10 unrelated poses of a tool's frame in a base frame.
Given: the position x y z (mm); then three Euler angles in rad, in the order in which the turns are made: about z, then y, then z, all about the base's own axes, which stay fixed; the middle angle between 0 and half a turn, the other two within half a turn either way.
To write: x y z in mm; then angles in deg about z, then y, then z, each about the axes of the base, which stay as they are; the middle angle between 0 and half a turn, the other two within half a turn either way. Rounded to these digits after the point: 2 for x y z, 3 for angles.
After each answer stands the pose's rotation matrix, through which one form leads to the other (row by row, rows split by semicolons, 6 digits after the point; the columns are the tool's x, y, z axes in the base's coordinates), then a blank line. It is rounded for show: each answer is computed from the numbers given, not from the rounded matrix.
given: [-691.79 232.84 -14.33 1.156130 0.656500 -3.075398]
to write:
[-691.79 232.84 -14.33 66.241 37.615 -176.207]
-0.257899 0.750062 -0.609011; -0.934356 -0.354046 -0.040372; -0.245900 0.558622 0.792133

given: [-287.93 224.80 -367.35 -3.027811 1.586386 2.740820]
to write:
[-287.93 224.80 -367.35 -173.481 90.893 157.037]
0.030033 0.389237 -0.920648; 0.110582 0.914116 0.390082; 0.993413 -0.113523 -0.015589

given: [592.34 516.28 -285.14 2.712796 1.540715 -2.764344]
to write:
[592.34 516.28 -285.14 155.432 88.276 -158.385]
0.178588 -0.323389 -0.929261; -0.376464 0.850121 -0.368197; 0.909055 0.415589 0.030077

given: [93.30 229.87 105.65 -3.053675 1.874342 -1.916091]
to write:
[93.30 229.87 105.65 -174.963 107.392 -109.784]
-0.183403 -0.928458 -0.323000; -0.250457 0.361863 -0.897957; 0.950597 -0.083790 -0.298906

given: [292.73 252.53 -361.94 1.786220 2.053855 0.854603]
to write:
[292.73 252.53 -361.94 102.343 117.677 48.965]
-0.671689 0.459140 0.581398; 0.716239 0.201933 0.668001; 0.189302 0.865109 -0.464490

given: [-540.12 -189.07 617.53 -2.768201 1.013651 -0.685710]
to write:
[-540.12 -189.07 617.53 -158.606 58.078 -39.288]
-0.612033 -0.440307 0.656921; 0.029430 -0.842776 -0.537459; 0.790284 -0.309610 0.528765

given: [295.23 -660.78 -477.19 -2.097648 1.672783 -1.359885]
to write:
[295.23 -660.78 -477.19 -120.186 95.843 -77.916]
-0.834523 -0.510096 0.208263; -0.231019 -0.019211 -0.972760; 0.500202 -0.859903 -0.101810

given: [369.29 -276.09 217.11 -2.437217 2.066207 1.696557]
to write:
[369.29 -276.09 217.11 -139.642 118.385 97.206]
0.597006 0.794611 -0.110350; 0.440619 -0.209834 0.872826; 0.670402 -0.569705 -0.475393

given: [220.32 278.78 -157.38 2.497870 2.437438 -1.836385]
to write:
[220.32 278.78 -157.38 143.117 139.655 -105.217]
0.419121 -0.891887 -0.169925; -0.745784 -0.231445 -0.624691; 0.517826 0.388549 -0.762159

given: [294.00 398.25 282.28 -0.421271 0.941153 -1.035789]
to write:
[294.00 398.25 282.28 -24.137 53.924 -59.346]
-0.077802 0.907821 0.412078; -0.670770 0.258123 -0.695298; -0.737573 -0.330505 0.588857

